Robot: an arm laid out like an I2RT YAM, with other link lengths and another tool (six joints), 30 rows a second.
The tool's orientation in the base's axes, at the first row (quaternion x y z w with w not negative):
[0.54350, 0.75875, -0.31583, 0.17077]
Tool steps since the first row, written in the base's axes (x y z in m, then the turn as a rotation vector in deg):
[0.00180, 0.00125, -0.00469, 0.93, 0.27, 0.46]
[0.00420, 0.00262, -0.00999, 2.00, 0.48, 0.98]
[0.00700, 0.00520, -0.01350, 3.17, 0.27, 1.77]
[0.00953, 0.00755, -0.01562, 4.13, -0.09, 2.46]
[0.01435, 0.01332, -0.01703, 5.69, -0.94, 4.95]
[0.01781, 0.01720, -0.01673, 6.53, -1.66, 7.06]
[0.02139, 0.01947, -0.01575, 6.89, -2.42, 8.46]
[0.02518, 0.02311, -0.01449, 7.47, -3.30, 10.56]
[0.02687, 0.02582, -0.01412, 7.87, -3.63, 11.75]
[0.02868, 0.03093, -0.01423, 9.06, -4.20, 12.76]
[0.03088, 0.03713, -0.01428, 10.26, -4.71, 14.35]
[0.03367, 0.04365, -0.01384, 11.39, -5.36, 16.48]
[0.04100, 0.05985, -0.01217, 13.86, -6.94, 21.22]
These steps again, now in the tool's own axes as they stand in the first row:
[0.00309, 0.00332, 0.00250, -0.41, 0.79, -0.60]
[0.00642, 0.00740, 0.00532, -0.95, 1.68, -1.21]
[0.00940, 0.01158, 0.00597, -1.99, 2.49, -1.76]
[0.01148, 0.01506, 0.00577, -3.00, 3.11, -2.11]
[0.01477, 0.02118, 0.00258, -5.65, 3.66, -3.53]
[0.01616, 0.02513, -0.00052, -7.73, 3.67, -4.69]
[0.01594, 0.02866, -0.00306, -9.25, 3.43, -5.25]
[0.01646, 0.03259, -0.00673, -11.35, 3.17, -6.27]
[0.01759, 0.03462, -0.00895, -12.44, 3.13, -6.97]
[0.02068, 0.03741, -0.01242, -13.88, 3.82, -7.44]
[0.02439, 0.04078, -0.01669, -15.62, 4.37, -8.38]
[0.02782, 0.04462, -0.02158, -17.77, 4.66, -9.63]
[0.03585, 0.05436, -0.03421, -22.62, 5.24, -12.30]

